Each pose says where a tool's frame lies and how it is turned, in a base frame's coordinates. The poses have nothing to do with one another.
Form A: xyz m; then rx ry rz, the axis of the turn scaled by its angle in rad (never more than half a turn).
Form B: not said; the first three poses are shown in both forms.
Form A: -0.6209 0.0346 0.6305 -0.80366 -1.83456 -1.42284
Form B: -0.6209 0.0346 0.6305 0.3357 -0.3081 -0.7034 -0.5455
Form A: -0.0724 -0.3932 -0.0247 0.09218 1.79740 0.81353
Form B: -0.0724 -0.3932 -0.0247 0.5507 0.0390 0.7596 0.3438
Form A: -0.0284 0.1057 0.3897 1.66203 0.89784 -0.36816
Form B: -0.0284 0.1057 0.3897 0.5716 0.7086 0.3828 -0.1570
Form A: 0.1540 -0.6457 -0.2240 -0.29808 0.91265 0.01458
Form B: 0.1540 -0.6457 -0.2240 0.8869 -0.1434 0.4390 0.0070
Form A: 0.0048 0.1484 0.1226 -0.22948 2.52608 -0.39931
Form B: 0.0048 0.1484 0.1226 0.2830 -0.0857 0.9436 -0.1492
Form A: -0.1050 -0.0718 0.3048 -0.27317 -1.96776 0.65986
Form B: -0.1050 -0.0718 0.3048 0.5005 -0.1130 -0.8138 0.2729
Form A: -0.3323 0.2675 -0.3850 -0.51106 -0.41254 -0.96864
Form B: -0.3323 0.2675 -0.3850 0.8336 -0.2412 -0.1947 -0.4572
